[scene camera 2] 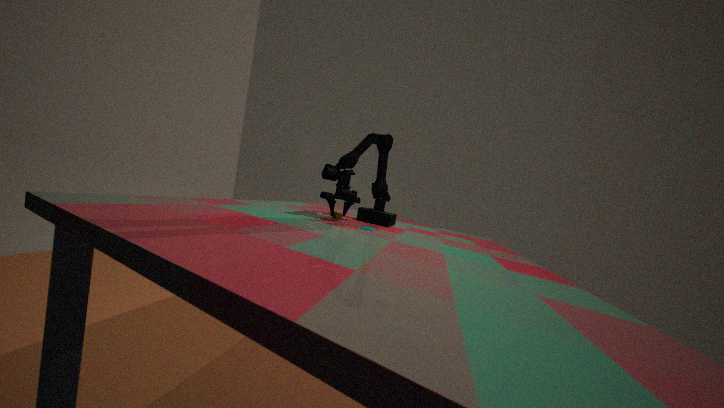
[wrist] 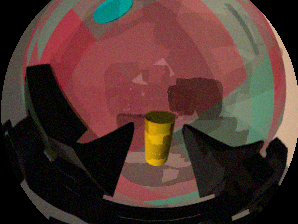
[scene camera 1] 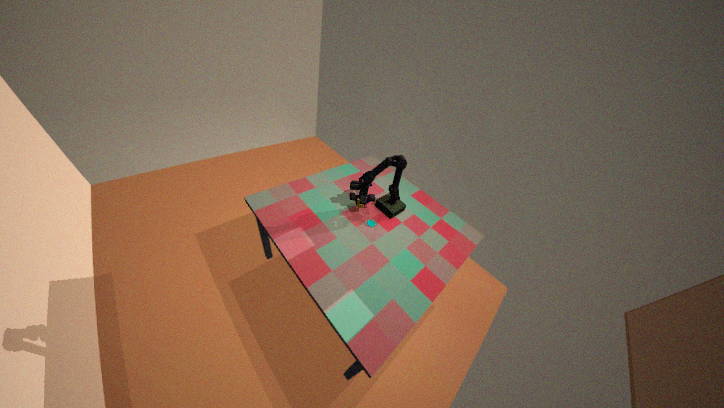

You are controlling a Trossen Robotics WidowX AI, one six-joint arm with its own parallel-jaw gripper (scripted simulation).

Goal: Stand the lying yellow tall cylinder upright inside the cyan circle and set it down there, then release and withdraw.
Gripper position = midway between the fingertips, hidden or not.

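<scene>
Yellow cylinder (wrist: 159, 126) present in the scene. My gripper (wrist: 158, 127) is open and holds nothing.
</scene>
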